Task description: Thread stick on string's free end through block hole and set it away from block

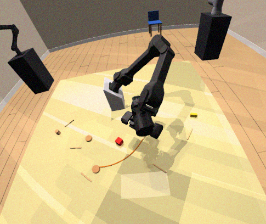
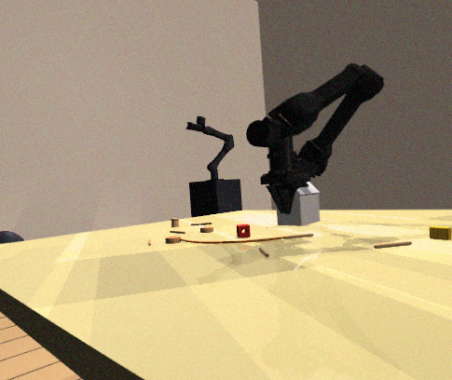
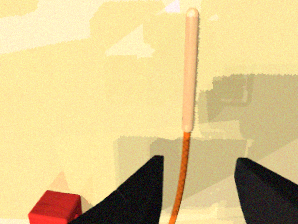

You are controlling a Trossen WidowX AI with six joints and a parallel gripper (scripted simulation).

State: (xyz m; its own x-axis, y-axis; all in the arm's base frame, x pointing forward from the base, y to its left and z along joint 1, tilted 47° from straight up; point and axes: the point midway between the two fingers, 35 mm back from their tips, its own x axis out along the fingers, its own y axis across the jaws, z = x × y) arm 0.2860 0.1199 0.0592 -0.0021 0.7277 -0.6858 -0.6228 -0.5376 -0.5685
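My gripper tip is now 1 cm past the thin wooden stick, 1 cm to the right of it and 6 cm above it. Also, from my gripper tip: red block: 13 cm to the right, 4 cm below; yellow block: 8 cm behind, 31 cm to the left, 5 cm below; round wooden button: 14 cm ahead, 26 cm to the right, 5 cm below.
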